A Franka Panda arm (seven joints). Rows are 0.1 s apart.
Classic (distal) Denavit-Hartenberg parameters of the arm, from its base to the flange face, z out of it. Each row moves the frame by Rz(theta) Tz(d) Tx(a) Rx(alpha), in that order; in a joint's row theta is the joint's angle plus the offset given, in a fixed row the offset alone. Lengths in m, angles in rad.
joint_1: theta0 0, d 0.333, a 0, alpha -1.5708
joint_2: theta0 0, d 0, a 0, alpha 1.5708
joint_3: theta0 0, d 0.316, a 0.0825, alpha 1.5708
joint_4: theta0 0, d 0, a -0.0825, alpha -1.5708
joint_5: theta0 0, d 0.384, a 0, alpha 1.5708
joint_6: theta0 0, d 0, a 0.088, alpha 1.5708
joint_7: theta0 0, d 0.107, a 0, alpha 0
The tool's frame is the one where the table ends.
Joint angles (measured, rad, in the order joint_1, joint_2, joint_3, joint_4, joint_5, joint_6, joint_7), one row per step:
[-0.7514 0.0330 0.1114 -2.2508 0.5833 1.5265 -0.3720]
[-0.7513 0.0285 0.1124 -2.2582 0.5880 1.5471 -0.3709]
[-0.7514 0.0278 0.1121 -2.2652 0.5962 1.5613 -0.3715]
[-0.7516 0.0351 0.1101 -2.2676 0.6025 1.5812 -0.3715]
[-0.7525 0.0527 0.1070 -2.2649 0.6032 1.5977 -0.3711]
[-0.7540 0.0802 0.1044 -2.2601 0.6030 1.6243 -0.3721]
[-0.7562 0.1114 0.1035 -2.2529 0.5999 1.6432 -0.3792]
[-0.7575 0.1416 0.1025 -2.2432 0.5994 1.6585 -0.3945]
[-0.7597 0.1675 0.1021 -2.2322 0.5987 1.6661 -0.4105]
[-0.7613 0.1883 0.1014 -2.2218 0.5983 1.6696 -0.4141]
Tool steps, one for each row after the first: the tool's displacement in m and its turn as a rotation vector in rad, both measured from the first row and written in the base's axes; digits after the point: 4 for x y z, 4 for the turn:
[0.0003 -0.0003 -0.0008 -0.0121 -0.0079 -0.0113]
[0.0003 -0.0004 -0.0028 -0.0146 -0.0132 -0.0227]
[0.0011 -0.0028 -0.0069 -0.0203 -0.0174 -0.0375]
[0.0021 -0.0067 -0.0138 -0.0230 -0.0136 -0.0492]
[0.0039 -0.0120 -0.0247 -0.0289 -0.0090 -0.0636]
[0.0054 -0.0165 -0.0365 -0.0287 -0.0039 -0.0678]
[0.0076 -0.0205 -0.0471 -0.0255 -0.0073 -0.0666]
[0.0095 -0.0239 -0.0553 -0.0197 -0.0123 -0.0620]
[0.0112 -0.0268 -0.0615 -0.0148 -0.0092 -0.0634]

